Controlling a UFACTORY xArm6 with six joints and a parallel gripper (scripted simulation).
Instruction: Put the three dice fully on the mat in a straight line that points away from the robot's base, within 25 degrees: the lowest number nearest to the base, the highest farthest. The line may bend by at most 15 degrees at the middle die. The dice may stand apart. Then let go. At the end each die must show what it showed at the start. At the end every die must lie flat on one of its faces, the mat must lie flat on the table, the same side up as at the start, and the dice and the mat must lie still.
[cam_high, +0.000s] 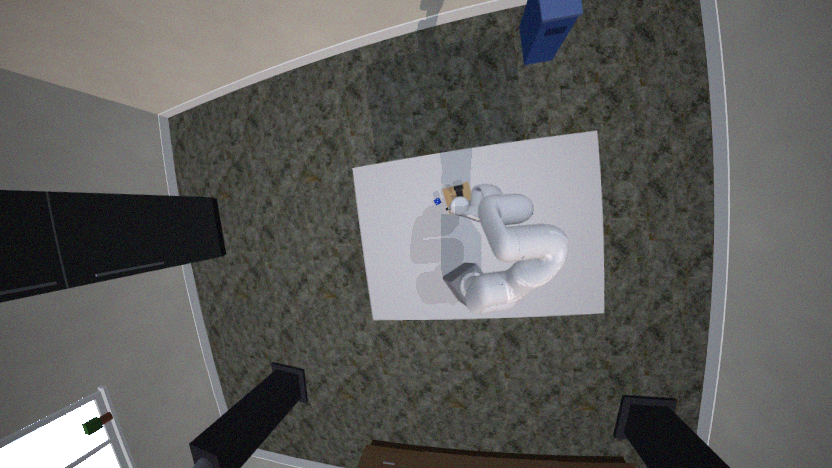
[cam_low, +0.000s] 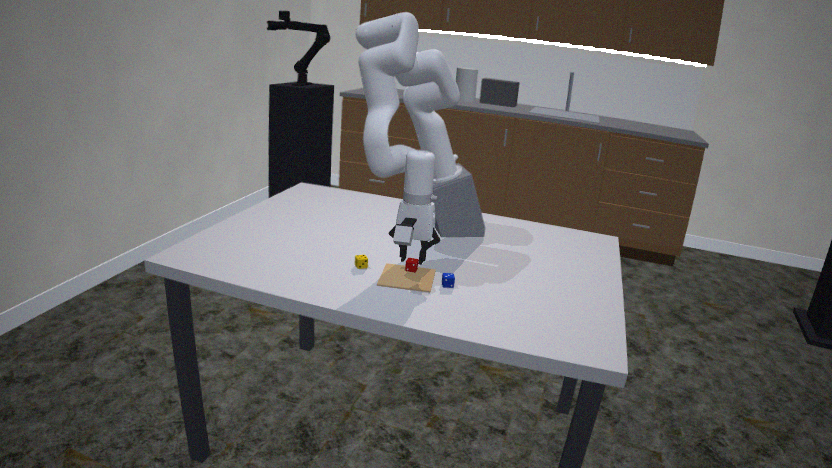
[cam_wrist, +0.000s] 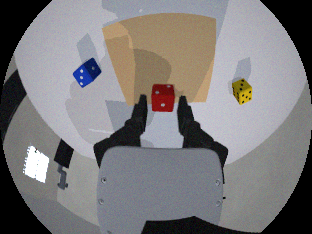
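Right now the red die is 30 mm below my hand. From my hand the other things lie so: yellow die (130 mm to the right, 50 mm ahead, 30 mm below); then blue die (120 mm to the left, 30 mm below, 30 mm ahead); then tan mat (50 mm below, 40 mm ahead, 10 mm to the left).
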